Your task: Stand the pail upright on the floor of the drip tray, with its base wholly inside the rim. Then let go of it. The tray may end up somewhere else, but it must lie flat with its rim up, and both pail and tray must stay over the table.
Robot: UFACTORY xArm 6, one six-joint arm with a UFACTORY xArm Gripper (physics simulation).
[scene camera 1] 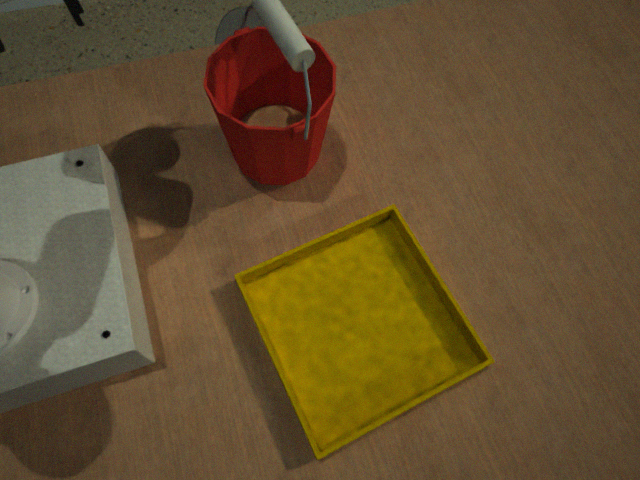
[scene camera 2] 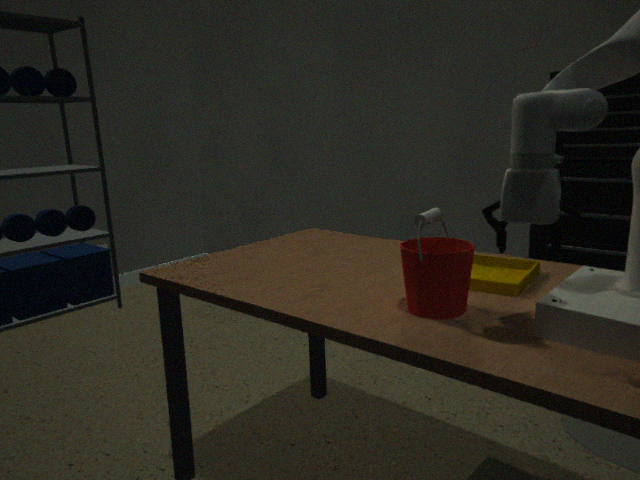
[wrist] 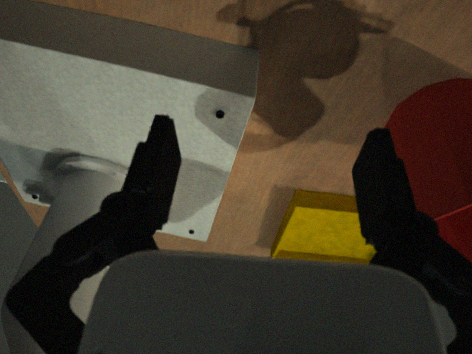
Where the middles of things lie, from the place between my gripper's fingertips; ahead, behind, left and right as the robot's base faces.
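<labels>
Yellow drip tray [scene camera 1: 360, 327]: my hand 180 mm above it, 230 mm short of it, 440 mm to the left of it.
</labels>
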